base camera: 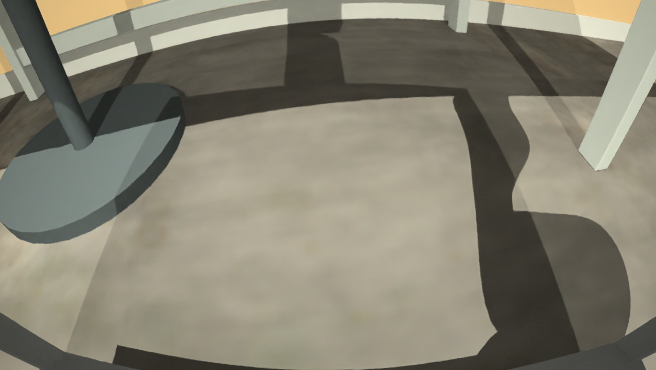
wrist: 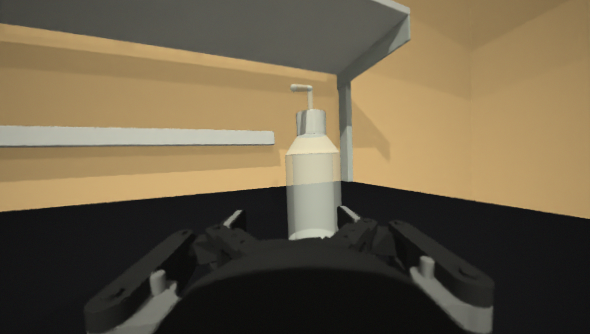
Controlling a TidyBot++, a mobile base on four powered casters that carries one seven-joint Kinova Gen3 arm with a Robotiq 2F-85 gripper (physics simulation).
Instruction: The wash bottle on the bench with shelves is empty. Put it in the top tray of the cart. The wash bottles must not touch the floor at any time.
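Places are measured from the arm's base along level axes (x ahead, y left, z up), in centimetres.
Where they show: gripper, fingertip midpoint: [wrist: 292,218].
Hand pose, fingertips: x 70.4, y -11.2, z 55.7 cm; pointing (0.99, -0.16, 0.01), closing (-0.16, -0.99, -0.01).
Each offset is from my fingertips to the centre of the thing. "spot": to the spot under its first point. Level surfaces: height alone.
In the wrist view, the wash bottle {dz +4.7, dx +1.7, dy -2.4 cm} [wrist: 312,190] stands upright on the black bench top {dz -4.0 cm} [wrist: 125,235]. It is pale and see-through, with a grey cap and a thin bent spout pointing left. My gripper [wrist: 292,218] is open, with its fingers spread low in the wrist view. The bottle shows in the gap between the fingertips, off to the right and close beside the right fingertip. Its lowest edge is partly hidden behind the gripper body. I cannot tell whether it is between the fingers or a little beyond them. The cart does not show in either view.
A grey shelf [wrist: 200,30] hangs over the bench, with its upright post {spot: dz +16.3, dx +45.1, dy -30.8 cm} [wrist: 346,130] behind the bottle to the right. A pale rail [wrist: 135,136] runs along the wall. In the base view, a round stool base [base camera: 115,165] stands at left and a bench leg {spot: dz -80.9, dx -20.3, dy -36.3 cm} [base camera: 617,95] at right.
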